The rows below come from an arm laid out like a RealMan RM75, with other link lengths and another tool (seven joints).
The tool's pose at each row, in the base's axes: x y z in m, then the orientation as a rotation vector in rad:
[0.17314 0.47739 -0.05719 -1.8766 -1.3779 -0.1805]
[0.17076 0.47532 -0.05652 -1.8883 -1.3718 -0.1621]
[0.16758 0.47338 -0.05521 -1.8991 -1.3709 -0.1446]
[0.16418 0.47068 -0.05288 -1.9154 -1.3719 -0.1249]
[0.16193 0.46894 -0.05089 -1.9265 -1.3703 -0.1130]
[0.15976 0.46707 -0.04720 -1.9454 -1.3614 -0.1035]
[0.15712 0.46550 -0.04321 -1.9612 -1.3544 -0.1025]
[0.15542 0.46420 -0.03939 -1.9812 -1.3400 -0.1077]
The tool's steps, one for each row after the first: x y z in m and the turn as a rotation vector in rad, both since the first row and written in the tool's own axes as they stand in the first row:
[-0.00214 -0.00217 -0.00105 0.0014 -0.0113 0.0140]
[-0.00417 -0.00535 -0.00220 0.0016 -0.0247 0.0241]
[-0.00631 -0.00917 -0.00447 -0.0021 -0.0424 0.0358]
[-0.00746 -0.01192 -0.00625 -0.0047 -0.0525 0.0446]
[-0.00776 -0.01544 -0.00930 -0.0125 -0.0602 0.0601]
[-0.00787 -0.01956 -0.01221 -0.0224 -0.0631 0.0705]
[-0.00750 -0.02280 -0.01512 -0.0363 -0.0603 0.0850]

